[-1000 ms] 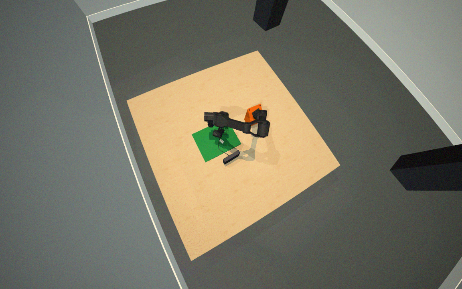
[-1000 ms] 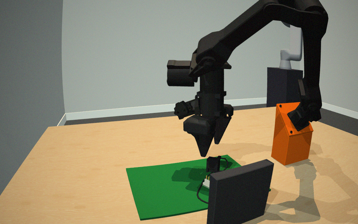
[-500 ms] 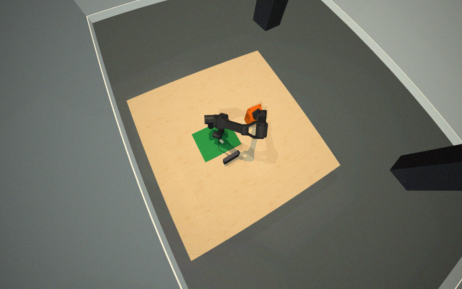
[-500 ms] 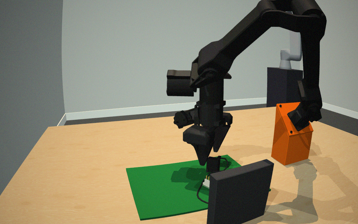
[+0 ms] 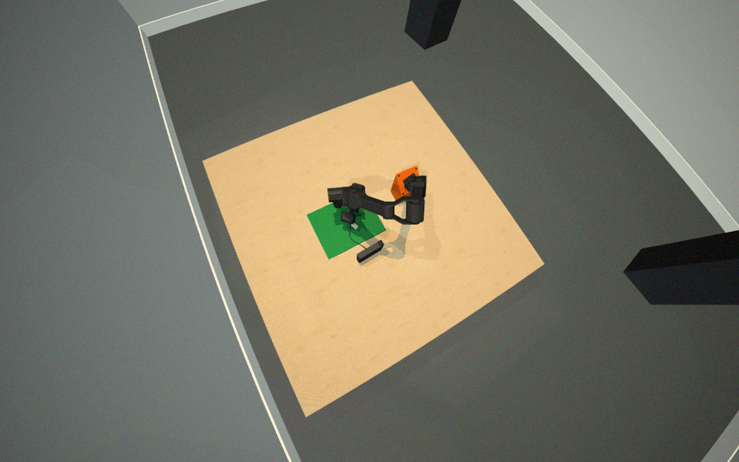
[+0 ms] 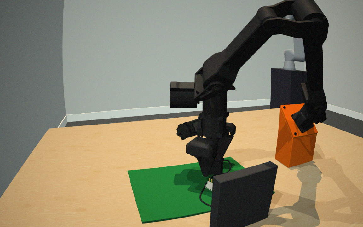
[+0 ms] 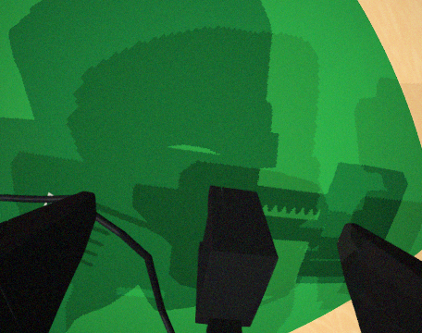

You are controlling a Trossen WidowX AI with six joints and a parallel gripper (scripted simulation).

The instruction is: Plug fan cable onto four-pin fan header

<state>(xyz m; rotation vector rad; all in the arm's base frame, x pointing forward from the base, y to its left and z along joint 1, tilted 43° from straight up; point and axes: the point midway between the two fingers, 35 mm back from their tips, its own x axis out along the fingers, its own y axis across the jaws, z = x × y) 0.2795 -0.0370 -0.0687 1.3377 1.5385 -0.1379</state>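
Now: the green board 60 mm ahead of my gripper tip, 30 mm to the left of it and 30 mm below it. Also, from my gripper tip: black fan 60 mm ahead, 210 mm to the left, 40 mm above; black plug 10 mm behind, 10 mm to the left.
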